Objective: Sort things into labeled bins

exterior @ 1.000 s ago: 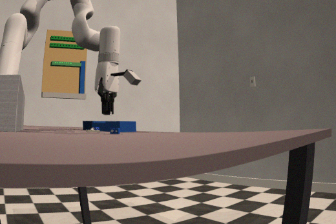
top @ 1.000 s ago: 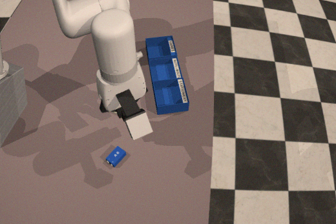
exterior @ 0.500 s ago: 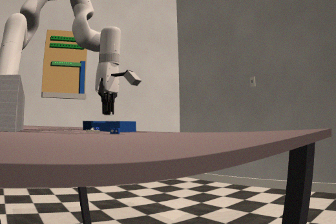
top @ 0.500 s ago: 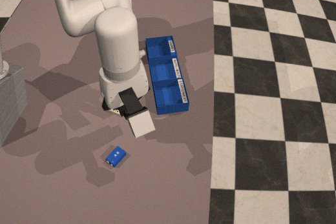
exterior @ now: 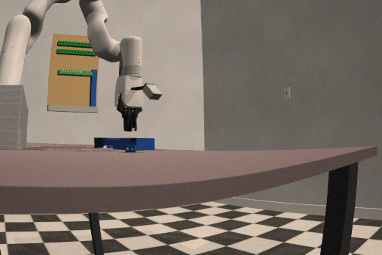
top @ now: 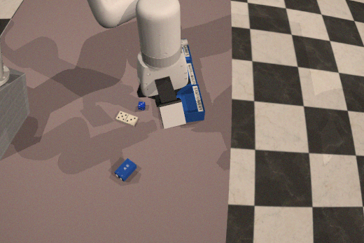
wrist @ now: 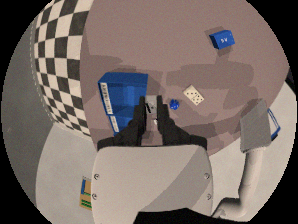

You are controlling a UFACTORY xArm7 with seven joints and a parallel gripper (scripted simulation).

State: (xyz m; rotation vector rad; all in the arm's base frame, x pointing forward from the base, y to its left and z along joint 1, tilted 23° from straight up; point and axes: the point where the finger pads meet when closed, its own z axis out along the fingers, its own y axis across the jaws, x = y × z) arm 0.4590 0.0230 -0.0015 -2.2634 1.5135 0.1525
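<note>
My gripper is now 6 cm past the bolt, 9 cm to the right of it and 8 cm above it. From my hand the other things lie so: blue die (6 cm behind, 3 cm to the left, 7 cm below); then cream domino (10 cm behind, 1 cm to the right, 8 cm below); then white sharpener (1 cm below).
</note>
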